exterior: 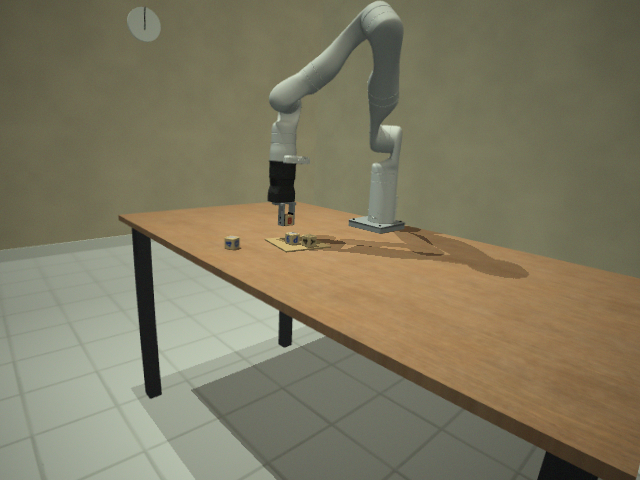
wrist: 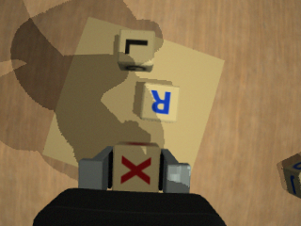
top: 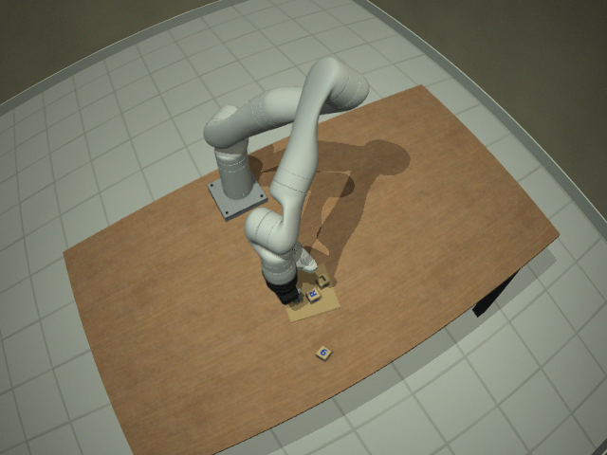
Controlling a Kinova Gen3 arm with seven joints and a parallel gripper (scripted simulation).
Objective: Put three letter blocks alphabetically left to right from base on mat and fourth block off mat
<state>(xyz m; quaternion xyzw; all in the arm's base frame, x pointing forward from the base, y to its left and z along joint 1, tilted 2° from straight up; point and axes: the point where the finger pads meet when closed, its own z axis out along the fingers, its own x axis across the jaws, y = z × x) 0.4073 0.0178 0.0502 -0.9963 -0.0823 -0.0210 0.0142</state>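
Now: hand 10 mm past the mat, 40 mm to the right of it and 60 mm above it. Round my hand: block: 170 mm ahead, 10 mm to the left, 50 mm below.
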